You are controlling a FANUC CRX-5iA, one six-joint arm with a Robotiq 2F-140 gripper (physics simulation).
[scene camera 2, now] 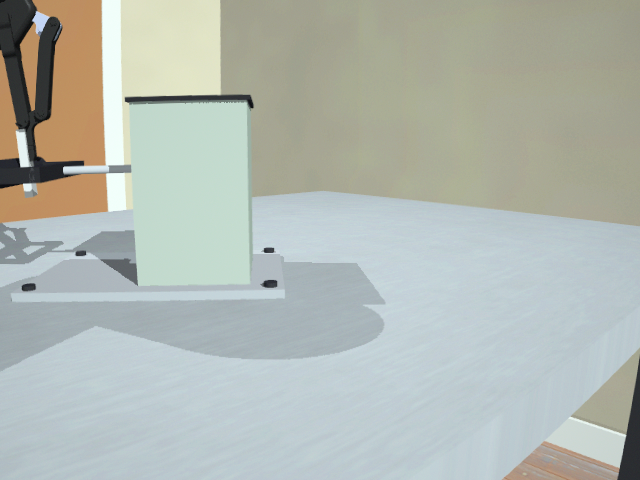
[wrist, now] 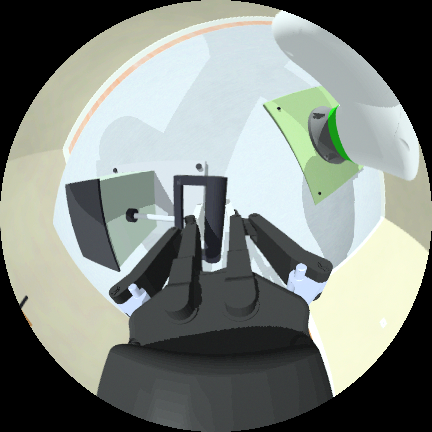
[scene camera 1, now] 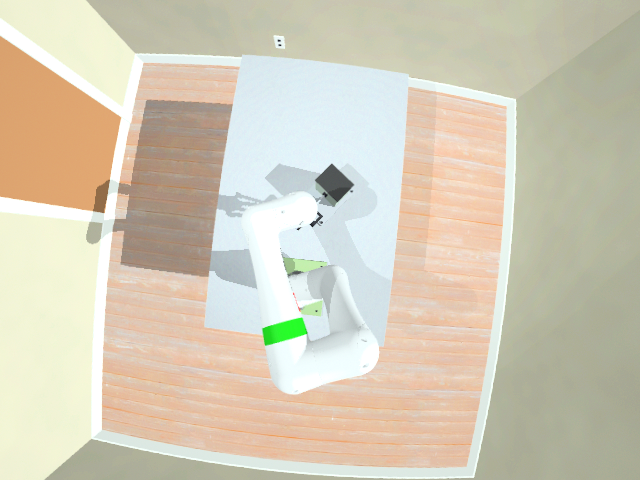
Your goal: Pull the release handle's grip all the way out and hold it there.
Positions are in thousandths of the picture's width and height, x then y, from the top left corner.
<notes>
I see my gripper (wrist: 497,485) and a base plate (wrist: 381,395).
</notes>
